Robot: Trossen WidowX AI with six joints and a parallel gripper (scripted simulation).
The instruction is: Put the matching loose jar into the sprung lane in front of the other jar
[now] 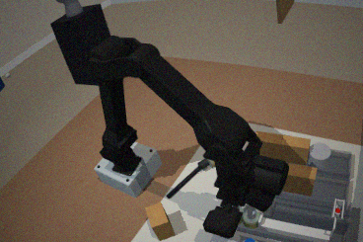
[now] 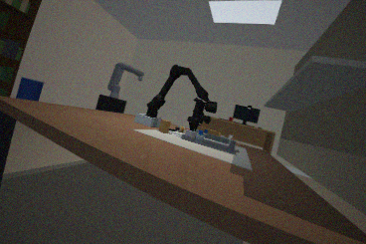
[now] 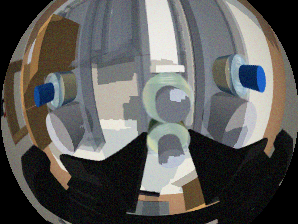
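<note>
My gripper tip is now 160 mm past the tan box, 70 mm to the left of it and 10 mm below it. Also, from my gripper tip: red marker (230 mm ahead, 30 mm to the left, 40 mm above); then black tool (170 mm behind, 80 mm to the left, 20 mm below).
</note>
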